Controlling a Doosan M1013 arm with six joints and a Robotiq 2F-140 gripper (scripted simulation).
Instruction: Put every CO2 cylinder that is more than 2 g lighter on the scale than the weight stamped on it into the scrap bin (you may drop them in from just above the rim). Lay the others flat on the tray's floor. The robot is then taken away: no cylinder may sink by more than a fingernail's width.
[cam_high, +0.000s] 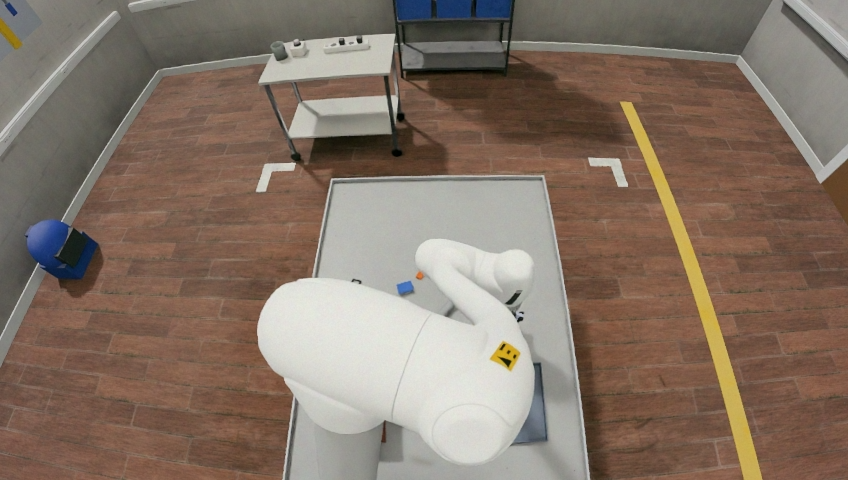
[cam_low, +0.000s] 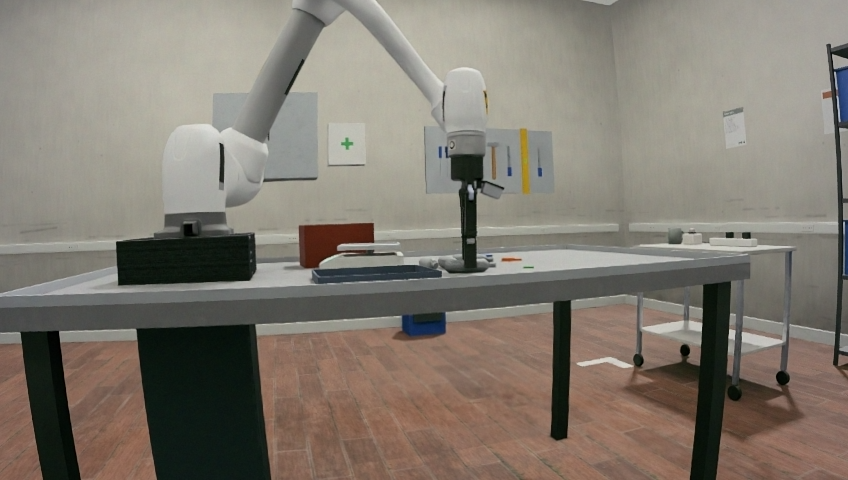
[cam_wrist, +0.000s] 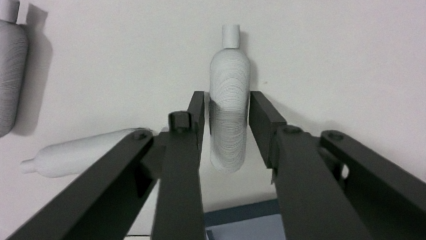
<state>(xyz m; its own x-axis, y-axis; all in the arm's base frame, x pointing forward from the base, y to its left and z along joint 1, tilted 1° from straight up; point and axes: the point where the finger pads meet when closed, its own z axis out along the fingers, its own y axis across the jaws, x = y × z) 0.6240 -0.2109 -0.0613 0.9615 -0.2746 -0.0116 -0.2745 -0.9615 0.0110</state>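
Right now my hand is 190 mm past the scale platform, 200 mm to the right of it and 10 mm below it. Round my hand: blue-grey tray (230 mm behind, 40 mm to the right, 40 mm below); grey CO2 cylinder (60 mm behind, 90 mm to the left, 40 mm below); green piece (160 mm ahead, 10 mm to the left, 40 mm below).
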